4 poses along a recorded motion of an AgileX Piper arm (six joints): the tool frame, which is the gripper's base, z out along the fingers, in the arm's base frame.
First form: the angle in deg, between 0 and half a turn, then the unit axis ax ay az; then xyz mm.
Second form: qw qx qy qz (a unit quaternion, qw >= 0); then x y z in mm. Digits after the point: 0 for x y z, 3 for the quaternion.
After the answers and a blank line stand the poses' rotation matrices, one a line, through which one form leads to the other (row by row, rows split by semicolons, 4 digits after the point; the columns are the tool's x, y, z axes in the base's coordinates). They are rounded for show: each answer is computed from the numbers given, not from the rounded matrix.
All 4 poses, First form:
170.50, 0.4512, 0.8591, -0.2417, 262, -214, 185
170.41, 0.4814, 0.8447, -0.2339, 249, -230, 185
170.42, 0.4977, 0.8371, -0.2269, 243, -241, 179
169.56, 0.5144, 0.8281, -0.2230, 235, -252, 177
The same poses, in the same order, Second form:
0.083, 0.450, 0.856, -0.241, 262, -214, 185
0.084, 0.480, 0.842, -0.233, 249, -230, 185
0.084, 0.496, 0.834, -0.226, 243, -241, 179
0.091, 0.512, 0.825, -0.222, 235, -252, 177

-0.5819 0.8098 -0.0748; 0.7300 0.4796 -0.4869; -0.3584 -0.3380 -0.8703
-0.5258 0.8466 -0.0829; 0.7686 0.4311 -0.4726; -0.3644 -0.3122 -0.8774
-0.4941 0.8653 -0.0850; 0.7897 0.4058 -0.4601; -0.3636 -0.2944 -0.8838
-0.4587 0.8852 -0.0775; 0.8044 0.3766 -0.4595; -0.3776 -0.2730 -0.8848

